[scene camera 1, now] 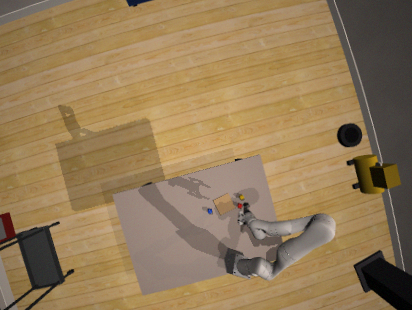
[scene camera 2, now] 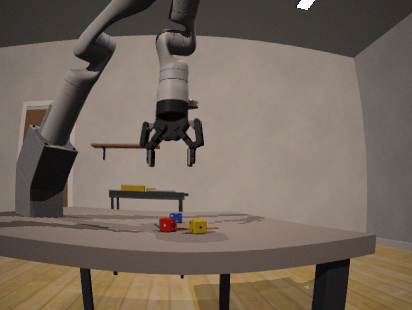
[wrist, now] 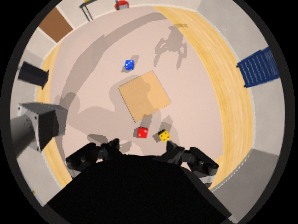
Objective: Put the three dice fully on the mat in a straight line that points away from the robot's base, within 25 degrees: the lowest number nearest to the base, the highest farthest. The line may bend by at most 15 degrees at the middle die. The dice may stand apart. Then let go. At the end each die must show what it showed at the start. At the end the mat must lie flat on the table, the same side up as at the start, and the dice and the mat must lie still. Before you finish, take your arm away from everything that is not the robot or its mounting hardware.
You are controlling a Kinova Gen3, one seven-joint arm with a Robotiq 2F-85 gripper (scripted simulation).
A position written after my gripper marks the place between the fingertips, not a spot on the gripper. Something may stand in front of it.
I see my gripper [scene camera 2: 170,166] and a tan mat [wrist: 144,95].
My gripper shows as well in the wrist view [wrist: 142,145].
